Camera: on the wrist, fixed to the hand. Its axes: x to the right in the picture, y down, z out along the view.
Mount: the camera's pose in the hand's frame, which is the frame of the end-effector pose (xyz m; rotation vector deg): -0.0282 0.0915 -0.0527 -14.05 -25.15 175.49
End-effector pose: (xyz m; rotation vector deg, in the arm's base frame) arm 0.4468 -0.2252 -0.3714 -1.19 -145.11 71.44
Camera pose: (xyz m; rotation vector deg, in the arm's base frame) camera 0.4772 -0.1322 -0.4200 111.73 9.00 -12.97
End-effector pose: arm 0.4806 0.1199 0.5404 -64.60 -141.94 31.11
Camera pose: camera 0.5806 0.1638 0.5368 128.22 -50.15 -25.39
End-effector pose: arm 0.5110 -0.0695 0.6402 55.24 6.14 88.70
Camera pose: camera 0.4043 -0.0929 0.6443 -13.26 72.82 -74.07
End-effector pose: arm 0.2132 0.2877 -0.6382 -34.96 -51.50 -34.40
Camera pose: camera 0.2910 0.3189 -0.7083 -83.59 28.87 128.11
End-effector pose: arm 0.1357 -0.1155 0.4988 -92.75 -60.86 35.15
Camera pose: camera 0.1957 -0.1702 0.4256 67.45 -83.47 -86.51
